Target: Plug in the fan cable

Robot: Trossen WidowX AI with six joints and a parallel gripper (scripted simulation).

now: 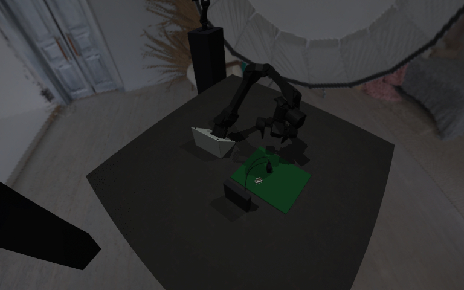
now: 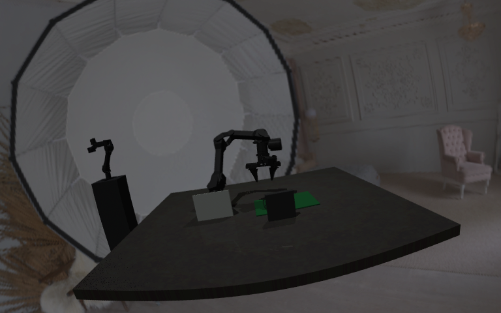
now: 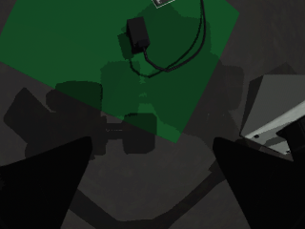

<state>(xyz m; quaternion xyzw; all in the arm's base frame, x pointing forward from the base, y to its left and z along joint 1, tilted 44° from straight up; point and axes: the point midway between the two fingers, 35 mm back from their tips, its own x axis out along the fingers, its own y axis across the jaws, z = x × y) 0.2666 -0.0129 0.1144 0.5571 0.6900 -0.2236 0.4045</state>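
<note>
Right now the black plug is 4 cm ahead of my gripper tip, 9 cm to the right of it and 8 cm below it. Also, from my gripper tip: fan box 1 cm behind, 30 cm to the right, 5 cm below; green board 6 cm ahead, 11 cm to the right, 12 cm below.
</note>
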